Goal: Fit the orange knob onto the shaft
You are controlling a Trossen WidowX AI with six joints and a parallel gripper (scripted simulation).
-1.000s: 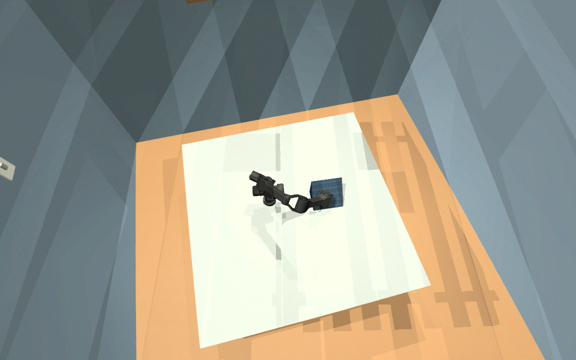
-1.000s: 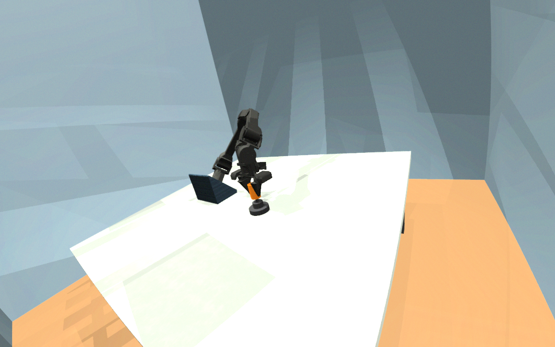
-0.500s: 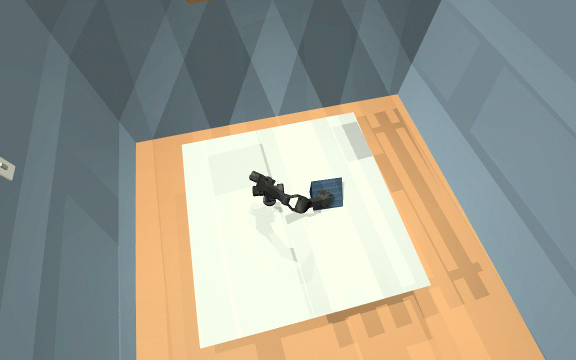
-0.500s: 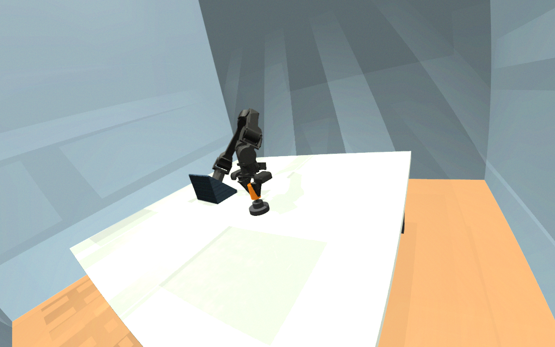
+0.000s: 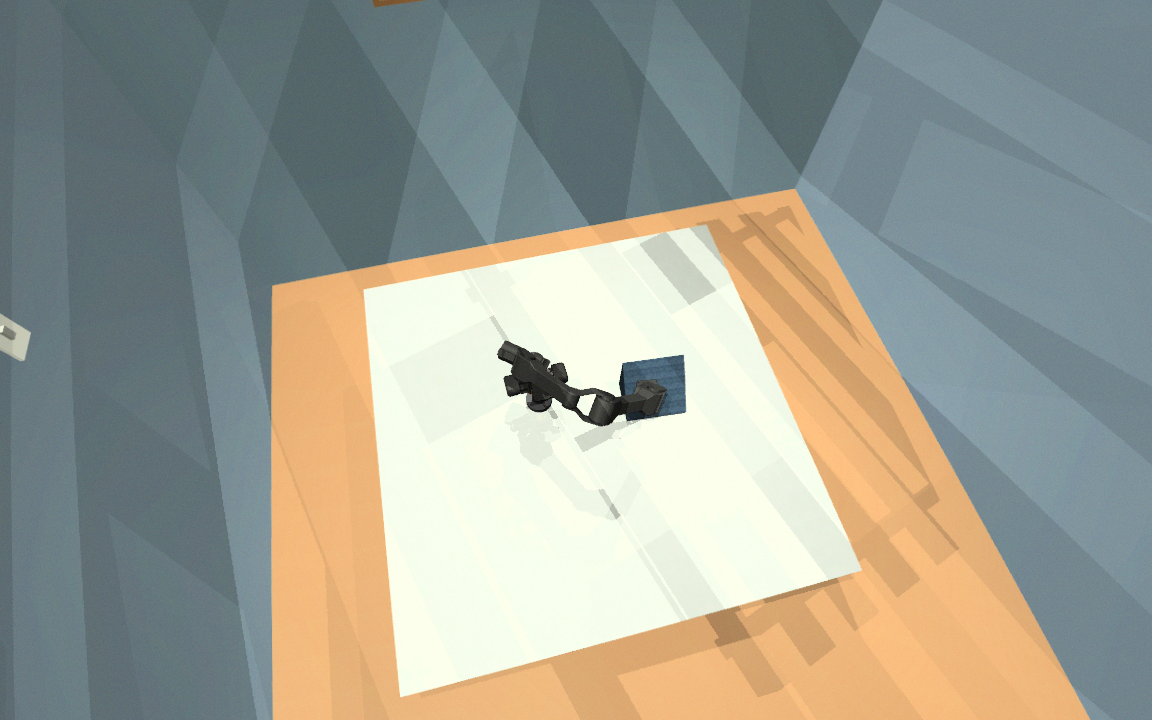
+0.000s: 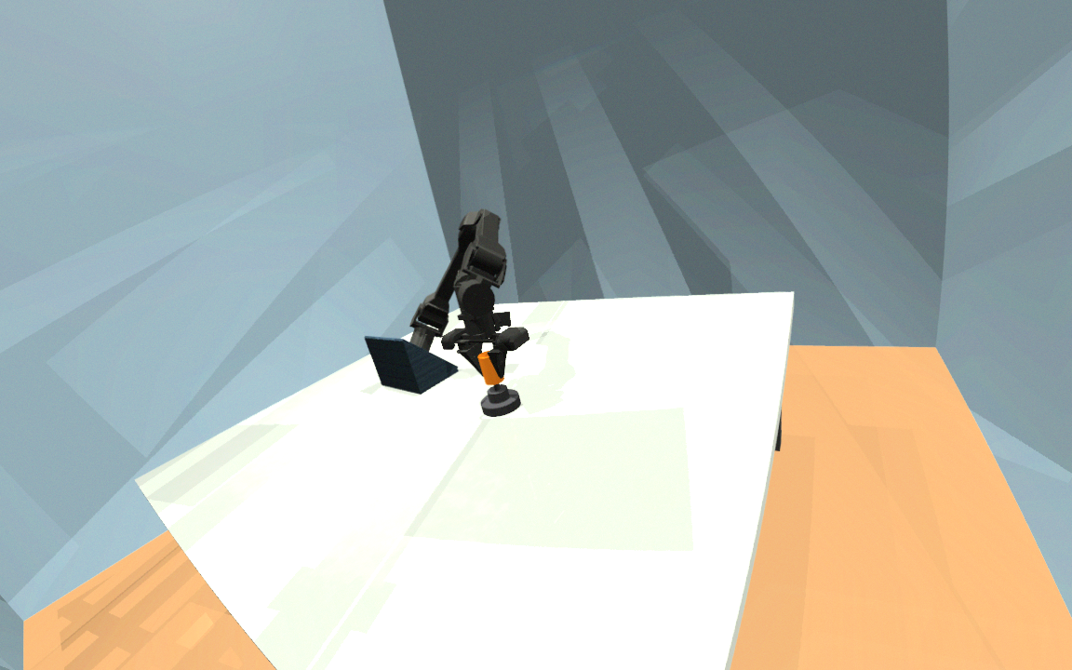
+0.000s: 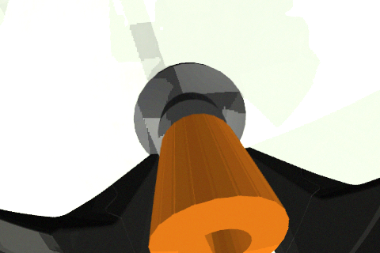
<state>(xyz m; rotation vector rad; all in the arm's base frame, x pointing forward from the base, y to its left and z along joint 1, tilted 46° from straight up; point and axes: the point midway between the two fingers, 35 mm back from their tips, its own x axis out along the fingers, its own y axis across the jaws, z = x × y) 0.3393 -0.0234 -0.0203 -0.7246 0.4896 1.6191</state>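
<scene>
Now: the orange knob 20 mm above my gripper tip. Round my gripper tip: round pedestal 40 mm below.
</scene>
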